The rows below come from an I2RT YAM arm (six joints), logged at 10 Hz.
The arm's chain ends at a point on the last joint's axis. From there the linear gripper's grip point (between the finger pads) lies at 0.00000 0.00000 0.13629 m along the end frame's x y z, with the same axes.
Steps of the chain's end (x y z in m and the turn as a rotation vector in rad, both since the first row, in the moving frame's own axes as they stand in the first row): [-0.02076 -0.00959 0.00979 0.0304 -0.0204 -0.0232]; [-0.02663 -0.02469 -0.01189 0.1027 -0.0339 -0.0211]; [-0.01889 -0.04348 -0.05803 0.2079 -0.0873 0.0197]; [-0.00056 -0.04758 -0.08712 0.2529 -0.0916 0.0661]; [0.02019 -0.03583 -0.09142 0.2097 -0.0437 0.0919]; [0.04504 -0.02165 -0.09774 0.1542 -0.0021 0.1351]
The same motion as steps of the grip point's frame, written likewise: [-0.02359 -0.01370 0.00970 0.0304 -0.0204 -0.0232]; [-0.03139 -0.03861 -0.01269 0.1027 -0.0339 -0.0211]; [-0.03041 -0.07169 -0.06148 0.2079 -0.0873 0.0197]; [-0.01175 -0.08202 -0.09202 0.2529 -0.0916 0.0661]; [0.01560 -0.06442 -0.09453 0.2097 -0.0437 0.0919]; [0.04617 -0.04254 -0.09935 0.1542 -0.0021 0.1351]
